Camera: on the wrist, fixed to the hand. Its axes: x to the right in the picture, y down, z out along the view.
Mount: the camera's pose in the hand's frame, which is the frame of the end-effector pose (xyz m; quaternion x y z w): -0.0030 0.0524 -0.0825 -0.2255 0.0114 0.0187 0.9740
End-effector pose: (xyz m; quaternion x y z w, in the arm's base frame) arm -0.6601 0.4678 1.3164 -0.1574 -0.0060 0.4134 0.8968
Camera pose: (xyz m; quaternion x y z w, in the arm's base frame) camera -0.6892 0.4746 1.2233 -0.3604 -0.0859 0.4163 0.8303
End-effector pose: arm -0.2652 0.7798 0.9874 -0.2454 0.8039 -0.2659 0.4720
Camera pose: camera -0.3448 0.8366 0.9888 -0.3274 0.8529 -0.0717 0.4002
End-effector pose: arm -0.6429 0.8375 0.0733 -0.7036 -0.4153 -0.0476 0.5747
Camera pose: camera -0.5775 0.7662 0.0590 -0.8221 -0.3740 -0.1373 0.4067
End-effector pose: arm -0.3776 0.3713 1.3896 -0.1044 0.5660 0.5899 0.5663
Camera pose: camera -0.4605 0.3196 1.3929 -0.2255 0.4267 0.7116 0.5106
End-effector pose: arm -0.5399 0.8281 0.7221 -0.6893 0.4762 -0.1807 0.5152
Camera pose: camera -0.6270 0.7854 0.7099 -0.7766 0.5233 -0.0668 0.3443
